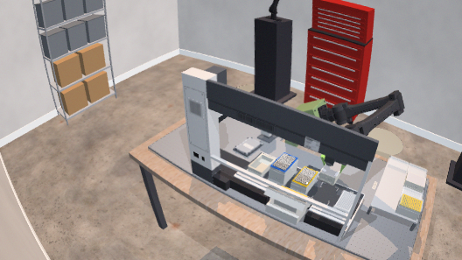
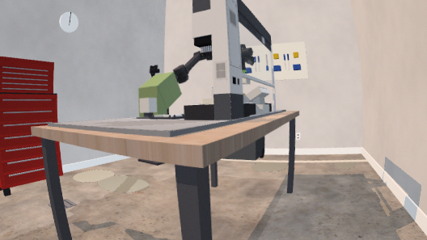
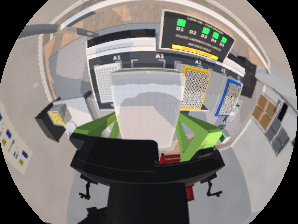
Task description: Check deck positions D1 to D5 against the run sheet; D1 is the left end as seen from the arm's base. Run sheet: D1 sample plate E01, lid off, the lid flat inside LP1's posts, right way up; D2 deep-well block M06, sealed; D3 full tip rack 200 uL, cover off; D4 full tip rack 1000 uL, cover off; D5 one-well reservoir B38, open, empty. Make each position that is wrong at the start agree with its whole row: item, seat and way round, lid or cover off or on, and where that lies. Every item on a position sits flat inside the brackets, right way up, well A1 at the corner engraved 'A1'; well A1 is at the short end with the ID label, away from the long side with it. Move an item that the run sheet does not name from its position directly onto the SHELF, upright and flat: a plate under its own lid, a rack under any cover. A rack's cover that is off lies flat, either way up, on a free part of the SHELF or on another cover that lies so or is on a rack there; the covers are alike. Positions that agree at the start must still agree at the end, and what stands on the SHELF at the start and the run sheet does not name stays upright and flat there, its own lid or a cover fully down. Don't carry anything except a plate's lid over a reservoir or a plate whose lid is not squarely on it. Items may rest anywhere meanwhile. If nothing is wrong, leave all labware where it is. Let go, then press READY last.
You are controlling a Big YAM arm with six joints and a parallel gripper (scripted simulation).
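My hand is 10 mm above the deep-well block. From my hand the other things lie so: sample plate (10 mm behind, 120 mm to the left, 160 mm below); yellow-framed tip rack (30 mm ahead, 120 mm to the right, 120 mm below); blue-framed tip rack (40 mm ahead, 240 mm to the right, 100 mm below).
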